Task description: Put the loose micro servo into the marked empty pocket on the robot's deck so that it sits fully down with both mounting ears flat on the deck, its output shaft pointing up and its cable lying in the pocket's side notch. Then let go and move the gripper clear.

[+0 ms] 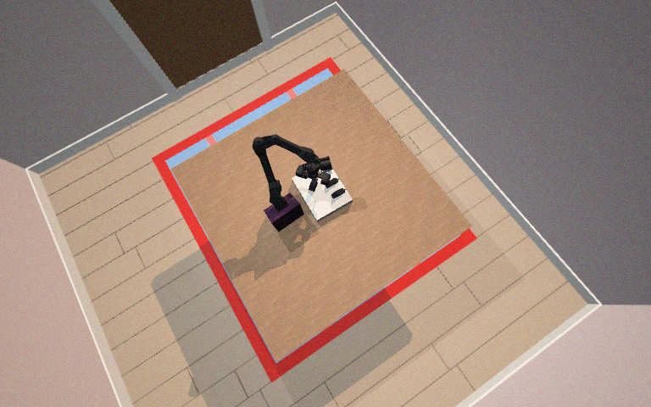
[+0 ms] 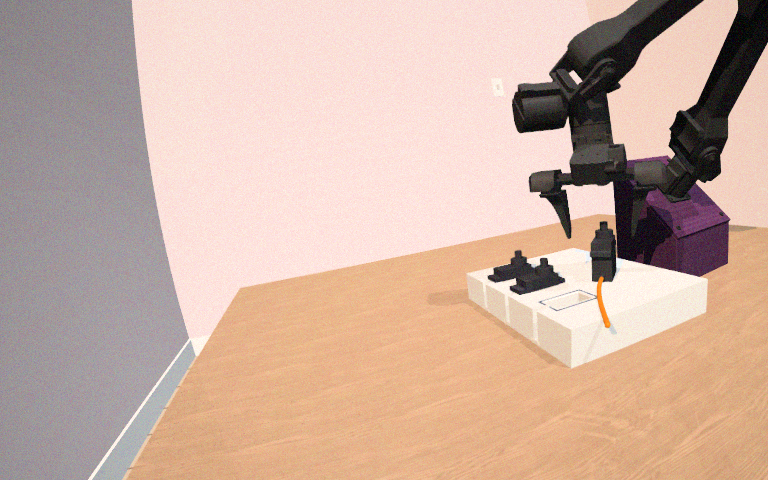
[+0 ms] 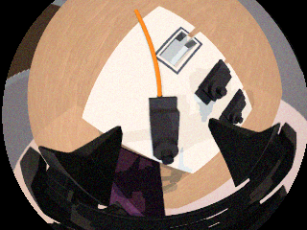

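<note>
Right now my gripper tip is 20 mm past the white deck, 40 mm to the left of it and 90 mm above it.
</note>
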